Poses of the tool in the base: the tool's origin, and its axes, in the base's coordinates. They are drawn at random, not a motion.
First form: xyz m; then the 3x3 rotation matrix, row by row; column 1 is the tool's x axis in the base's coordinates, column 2 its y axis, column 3 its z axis. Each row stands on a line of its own.
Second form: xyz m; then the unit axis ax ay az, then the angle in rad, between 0 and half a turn. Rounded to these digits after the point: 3 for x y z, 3 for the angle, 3 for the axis.
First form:
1:
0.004 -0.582 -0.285
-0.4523 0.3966 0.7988
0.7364 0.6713 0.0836
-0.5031 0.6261 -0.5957
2:
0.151 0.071 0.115
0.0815 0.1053 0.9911
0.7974 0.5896 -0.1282
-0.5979 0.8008 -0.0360
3:
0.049 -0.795 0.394
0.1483 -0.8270 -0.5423
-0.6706 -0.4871 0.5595
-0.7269 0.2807 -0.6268
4:
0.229 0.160 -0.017
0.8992 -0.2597 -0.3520
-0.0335 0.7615 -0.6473
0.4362 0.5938 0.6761
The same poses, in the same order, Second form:
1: 0.004 -0.582 -0.285 0.374 0.897 0.234 2.330
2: 0.151 0.071 0.115 0.472 0.808 0.352 1.754
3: 0.049 -0.795 0.394 -0.755 0.500 0.424 2.956
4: 0.229 0.160 -0.017 0.834 -0.530 0.152 0.839
